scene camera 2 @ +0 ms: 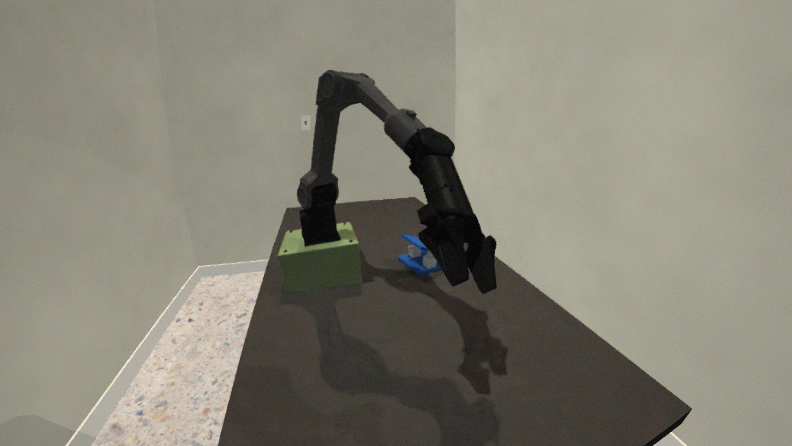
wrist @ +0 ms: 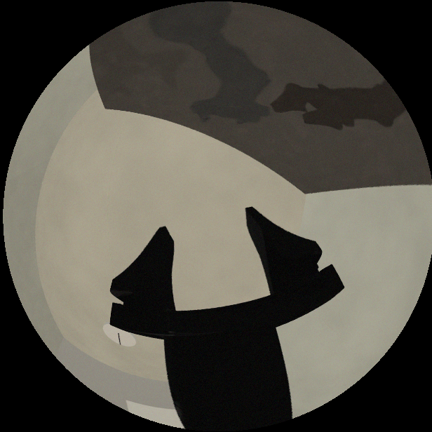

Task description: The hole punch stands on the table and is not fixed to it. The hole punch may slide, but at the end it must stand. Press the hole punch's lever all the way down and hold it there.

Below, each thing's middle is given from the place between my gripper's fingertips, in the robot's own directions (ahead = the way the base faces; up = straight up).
The blue hole punch (scene camera 2: pixel 416 259) is 45 cm to the left of my hand, 17 cm below it and 13 cm ahead of it.
